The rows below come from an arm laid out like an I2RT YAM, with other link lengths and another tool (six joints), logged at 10 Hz.
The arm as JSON. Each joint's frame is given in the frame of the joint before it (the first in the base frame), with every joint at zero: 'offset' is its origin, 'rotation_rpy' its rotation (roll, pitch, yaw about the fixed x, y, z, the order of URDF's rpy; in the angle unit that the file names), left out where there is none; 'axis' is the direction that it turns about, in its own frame. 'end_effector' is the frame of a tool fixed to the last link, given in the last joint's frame.
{
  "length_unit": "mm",
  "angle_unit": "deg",
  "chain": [
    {
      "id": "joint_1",
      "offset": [
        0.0,
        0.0,
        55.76
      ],
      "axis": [
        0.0,
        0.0,
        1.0
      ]
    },
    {
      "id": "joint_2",
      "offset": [
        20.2,
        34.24,
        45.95
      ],
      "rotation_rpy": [
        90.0,
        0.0,
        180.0
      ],
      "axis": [
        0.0,
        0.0,
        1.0
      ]
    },
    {
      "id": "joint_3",
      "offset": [
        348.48,
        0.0,
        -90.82
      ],
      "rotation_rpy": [
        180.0,
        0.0,
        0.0
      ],
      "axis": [
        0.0,
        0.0,
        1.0
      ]
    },
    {
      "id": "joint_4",
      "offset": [
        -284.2,
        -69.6,
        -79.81
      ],
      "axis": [
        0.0,
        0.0,
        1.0
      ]
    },
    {
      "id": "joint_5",
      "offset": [
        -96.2,
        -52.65,
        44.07
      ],
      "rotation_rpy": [
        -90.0,
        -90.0,
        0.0
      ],
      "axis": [
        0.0,
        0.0,
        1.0
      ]
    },
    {
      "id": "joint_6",
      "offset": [
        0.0,
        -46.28,
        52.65
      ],
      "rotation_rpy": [
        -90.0,
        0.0,
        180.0
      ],
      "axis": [
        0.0,
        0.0,
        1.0
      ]
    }
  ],
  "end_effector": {
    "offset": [
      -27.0,
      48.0,
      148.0
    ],
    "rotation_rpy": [
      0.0,
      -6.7,
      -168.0
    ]
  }
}
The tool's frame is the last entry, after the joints.
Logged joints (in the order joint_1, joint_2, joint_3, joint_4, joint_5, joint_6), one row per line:
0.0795 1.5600 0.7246 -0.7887 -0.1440 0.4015
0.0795 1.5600 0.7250 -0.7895 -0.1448 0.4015
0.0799 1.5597 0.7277 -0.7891 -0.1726 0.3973
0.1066 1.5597 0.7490 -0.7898 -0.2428 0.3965
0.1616 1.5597 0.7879 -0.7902 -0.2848 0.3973
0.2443 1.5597 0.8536 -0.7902 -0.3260 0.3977
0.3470 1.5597 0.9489 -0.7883 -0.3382 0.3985
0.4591 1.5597 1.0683 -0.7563 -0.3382 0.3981
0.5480 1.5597 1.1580 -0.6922 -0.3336 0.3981
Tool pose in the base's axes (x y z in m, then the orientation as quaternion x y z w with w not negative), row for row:
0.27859 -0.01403 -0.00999 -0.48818 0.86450 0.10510 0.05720
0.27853 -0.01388 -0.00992 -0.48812 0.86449 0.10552 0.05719
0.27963 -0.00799 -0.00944 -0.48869 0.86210 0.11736 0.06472
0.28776 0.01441 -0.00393 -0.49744 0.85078 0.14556 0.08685
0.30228 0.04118 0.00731 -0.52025 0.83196 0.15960 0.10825
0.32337 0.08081 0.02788 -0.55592 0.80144 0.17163 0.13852
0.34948 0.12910 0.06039 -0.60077 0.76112 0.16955 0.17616
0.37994 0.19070 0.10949 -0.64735 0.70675 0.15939 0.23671
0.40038 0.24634 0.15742 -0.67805 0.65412 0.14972 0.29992
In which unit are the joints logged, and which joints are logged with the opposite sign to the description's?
The joints are logged in radians. Opposite sign: none.
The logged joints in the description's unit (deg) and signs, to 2 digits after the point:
4.56 89.38 41.52 -45.19 -8.25 23.00
4.56 89.38 41.54 -45.24 -8.30 23.00
4.58 89.36 41.69 -45.21 -9.89 22.76
6.11 89.36 42.91 -45.25 -13.91 22.72
9.26 89.36 45.14 -45.28 -16.32 22.76
14.00 89.36 48.91 -45.28 -18.68 22.79
19.88 89.36 54.37 -45.17 -19.38 22.83
26.30 89.36 61.21 -43.33 -19.38 22.81
31.40 89.36 66.35 -39.66 -19.11 22.81

